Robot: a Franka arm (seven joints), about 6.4 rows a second.
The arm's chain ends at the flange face. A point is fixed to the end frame.
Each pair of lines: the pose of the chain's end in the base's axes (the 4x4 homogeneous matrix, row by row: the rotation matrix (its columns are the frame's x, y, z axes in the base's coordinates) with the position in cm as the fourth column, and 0 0 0 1 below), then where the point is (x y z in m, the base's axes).
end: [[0.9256, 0.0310, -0.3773, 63.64], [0.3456, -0.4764, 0.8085, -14.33], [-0.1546, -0.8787, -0.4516, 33.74], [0, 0, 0, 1]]
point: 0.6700 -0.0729 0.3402
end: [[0.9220, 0.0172, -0.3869, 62.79], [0.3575, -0.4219, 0.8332, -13.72], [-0.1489, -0.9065, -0.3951, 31.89], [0, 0, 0, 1]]
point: 0.6614 -0.0669 0.3254
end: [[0.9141, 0.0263, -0.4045, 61.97], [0.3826, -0.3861, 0.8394, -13.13], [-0.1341, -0.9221, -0.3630, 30.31], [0, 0, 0, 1]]
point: 0.6517 -0.0606 0.3124
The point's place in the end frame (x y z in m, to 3 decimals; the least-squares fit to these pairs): 0.055 -0.035 0.043
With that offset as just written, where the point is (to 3 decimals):
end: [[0.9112, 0.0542, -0.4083, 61.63], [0.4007, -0.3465, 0.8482, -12.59], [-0.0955, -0.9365, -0.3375, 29.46], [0, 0, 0, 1]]
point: 0.647 -0.055 0.308
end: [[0.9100, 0.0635, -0.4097, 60.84], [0.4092, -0.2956, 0.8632, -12.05], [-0.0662, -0.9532, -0.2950, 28.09], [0, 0, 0, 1]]
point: 0.639 -0.051 0.298
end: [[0.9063, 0.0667, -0.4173, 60.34], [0.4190, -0.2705, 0.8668, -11.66], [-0.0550, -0.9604, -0.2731, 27.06], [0, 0, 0, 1]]
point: 0.633 -0.047 0.289
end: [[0.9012, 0.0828, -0.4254, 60.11], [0.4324, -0.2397, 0.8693, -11.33], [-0.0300, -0.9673, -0.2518, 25.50], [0, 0, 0, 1]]
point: 0.629 -0.044 0.276
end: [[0.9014, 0.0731, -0.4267, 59.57], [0.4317, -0.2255, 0.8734, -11.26], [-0.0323, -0.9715, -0.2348, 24.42], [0, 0, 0, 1]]
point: 0.624 -0.043 0.266
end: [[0.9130, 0.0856, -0.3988, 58.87], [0.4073, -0.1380, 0.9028, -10.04], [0.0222, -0.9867, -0.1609, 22.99], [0, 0, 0, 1]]
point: 0.619 -0.034 0.259
